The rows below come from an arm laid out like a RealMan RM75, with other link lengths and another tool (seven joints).
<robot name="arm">
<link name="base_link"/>
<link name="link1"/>
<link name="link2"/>
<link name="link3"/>
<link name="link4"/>
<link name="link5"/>
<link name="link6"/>
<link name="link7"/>
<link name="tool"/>
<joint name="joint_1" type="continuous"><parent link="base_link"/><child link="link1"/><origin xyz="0 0 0.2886"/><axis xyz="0 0 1"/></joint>
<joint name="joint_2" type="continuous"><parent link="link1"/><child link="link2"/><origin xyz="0 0 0"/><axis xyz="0 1 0"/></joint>
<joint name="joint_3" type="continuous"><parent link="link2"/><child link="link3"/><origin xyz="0 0 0.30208"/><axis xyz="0 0 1"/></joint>
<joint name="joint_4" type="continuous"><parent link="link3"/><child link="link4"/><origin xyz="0 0 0"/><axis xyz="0 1 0"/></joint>
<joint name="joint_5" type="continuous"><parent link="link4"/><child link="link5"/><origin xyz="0 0 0.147"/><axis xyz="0 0 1"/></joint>
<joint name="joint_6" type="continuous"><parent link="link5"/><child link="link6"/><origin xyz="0 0 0"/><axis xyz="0 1 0"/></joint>
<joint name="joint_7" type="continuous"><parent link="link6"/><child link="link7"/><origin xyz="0 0 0.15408"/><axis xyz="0 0 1"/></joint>
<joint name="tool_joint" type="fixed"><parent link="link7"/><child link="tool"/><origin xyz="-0.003 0.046 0.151" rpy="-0.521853 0 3.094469"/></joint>
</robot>
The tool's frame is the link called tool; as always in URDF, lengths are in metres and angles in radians. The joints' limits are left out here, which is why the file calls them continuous.
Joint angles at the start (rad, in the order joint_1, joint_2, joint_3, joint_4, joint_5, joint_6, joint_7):
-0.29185, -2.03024, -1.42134, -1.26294, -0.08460, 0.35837, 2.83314
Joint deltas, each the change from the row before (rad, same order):
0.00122, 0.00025, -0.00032, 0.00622, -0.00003, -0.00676, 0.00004
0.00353, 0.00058, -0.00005, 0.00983, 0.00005, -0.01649, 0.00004
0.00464, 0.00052, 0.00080, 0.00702, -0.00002, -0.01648, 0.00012
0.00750, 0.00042, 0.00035, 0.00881, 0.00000, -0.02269, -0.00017
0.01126, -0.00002, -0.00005, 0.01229, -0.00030, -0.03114, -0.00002
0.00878, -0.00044, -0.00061, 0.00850, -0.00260, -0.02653, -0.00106
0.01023, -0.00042, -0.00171, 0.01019, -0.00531, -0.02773, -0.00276
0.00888, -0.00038, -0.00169, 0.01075, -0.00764, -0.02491, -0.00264
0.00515, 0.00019, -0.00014, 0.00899, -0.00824, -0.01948, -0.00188
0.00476, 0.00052, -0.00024, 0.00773, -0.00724, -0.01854, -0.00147
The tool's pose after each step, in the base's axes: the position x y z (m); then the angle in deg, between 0 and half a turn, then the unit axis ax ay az. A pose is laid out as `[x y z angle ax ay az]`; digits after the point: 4 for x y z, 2 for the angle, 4 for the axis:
[-0.2952 0.4805 -0.0416 178.16 -0.4212 0.5727 0.7033]
[-0.2967 0.4803 -0.0410 177.95 -0.4210 0.5717 0.7042]
[-0.2975 0.4799 -0.0402 177.65 -0.4206 0.5710 0.7051]
[-0.2988 0.4791 -0.0390 177.22 -0.4205 0.5694 0.7064]
[-0.3010 0.4776 -0.0373 176.65 -0.4209 0.5669 0.7081]
[-0.3014 0.4768 -0.0356 175.95 -0.4225 0.5645 0.7091]
[-0.3028 0.4757 -0.0335 175.24 -0.4265 0.5606 0.7098]
[-0.3045 0.4745 -0.0317 174.61 -0.4315 0.5567 0.7099]
[-0.3051 0.4739 -0.0306 174.05 -0.4355 0.5541 0.7095]
[-0.3054 0.4735 -0.0292 173.50 -0.4386 0.5517 0.7094]

